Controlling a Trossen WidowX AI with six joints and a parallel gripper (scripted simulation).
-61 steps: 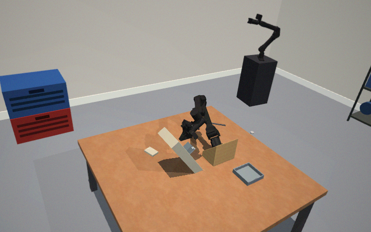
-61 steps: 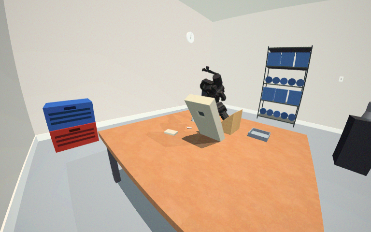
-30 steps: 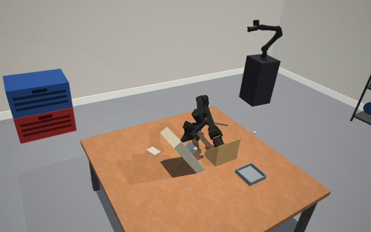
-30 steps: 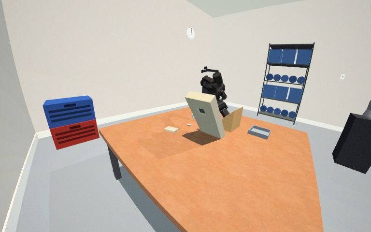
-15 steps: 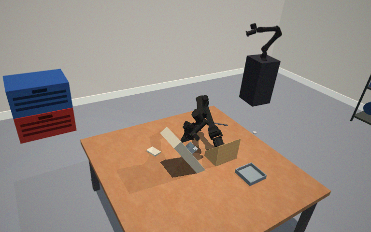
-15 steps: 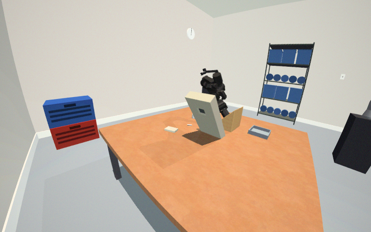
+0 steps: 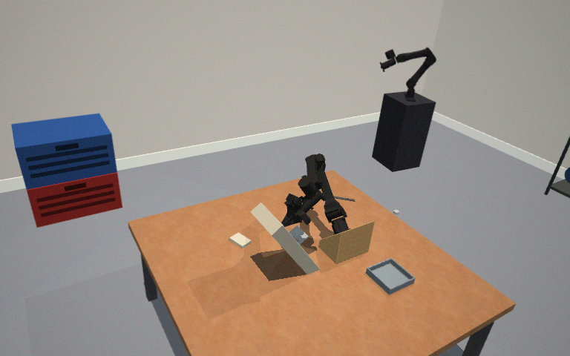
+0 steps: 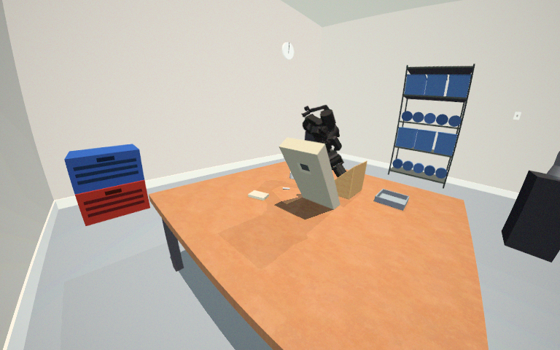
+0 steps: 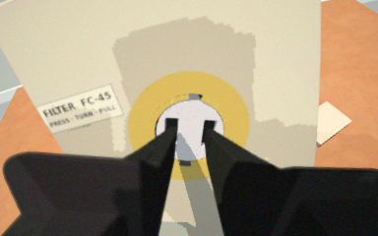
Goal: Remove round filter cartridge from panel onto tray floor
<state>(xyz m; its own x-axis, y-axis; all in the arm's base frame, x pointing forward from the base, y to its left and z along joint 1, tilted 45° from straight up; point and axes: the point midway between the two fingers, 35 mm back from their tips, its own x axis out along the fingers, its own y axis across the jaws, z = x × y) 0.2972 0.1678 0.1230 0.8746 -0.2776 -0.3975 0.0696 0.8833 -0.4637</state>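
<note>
Right now the round white filter cartridge is 1 cm ahead of my gripper tip and 1 cm below it. The rest, counted from my gripper tip: grey bracket: 8 cm behind, 1 cm to the right, 10 cm below; beige service panel: 3 cm behind, 8 cm below; thin white pin: 9 cm behind, 23 cm to the right, 24 cm below.
</note>
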